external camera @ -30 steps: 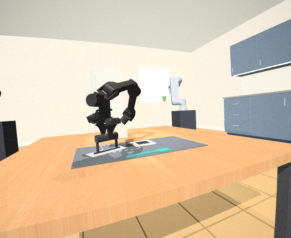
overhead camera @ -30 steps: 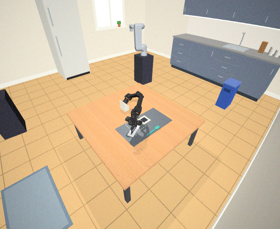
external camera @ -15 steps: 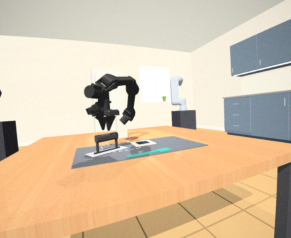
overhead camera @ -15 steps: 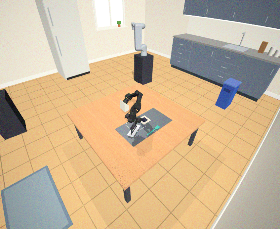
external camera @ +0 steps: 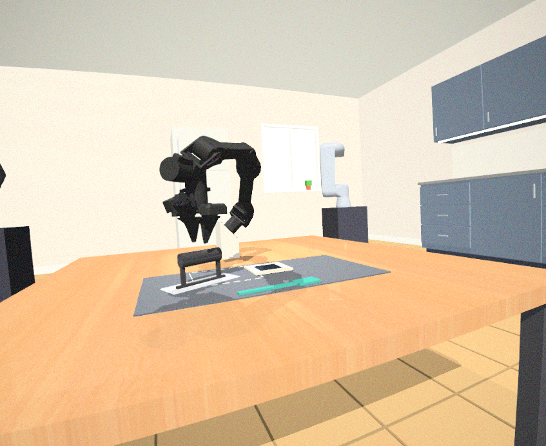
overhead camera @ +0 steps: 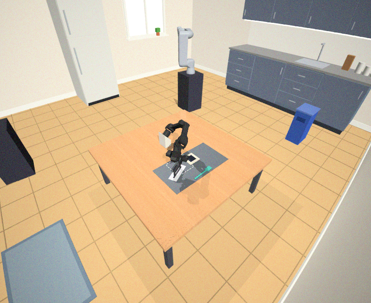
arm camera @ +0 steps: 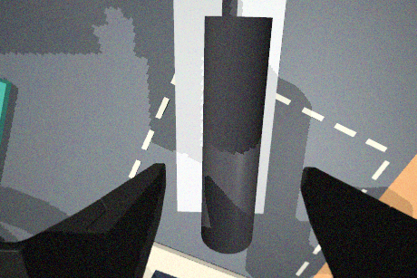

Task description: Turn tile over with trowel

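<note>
The trowel is 70 mm below my gripper tip, 20 mm to the right of it and 10 mm ahead of it. The rest, counted from my gripper tip: teal tool: 200 mm to the left, 130 mm ahead, 110 mm below; tile: 200 mm to the left, 100 mm below, 70 mm behind; grey mat: 160 mm to the left, 130 mm below.
</note>
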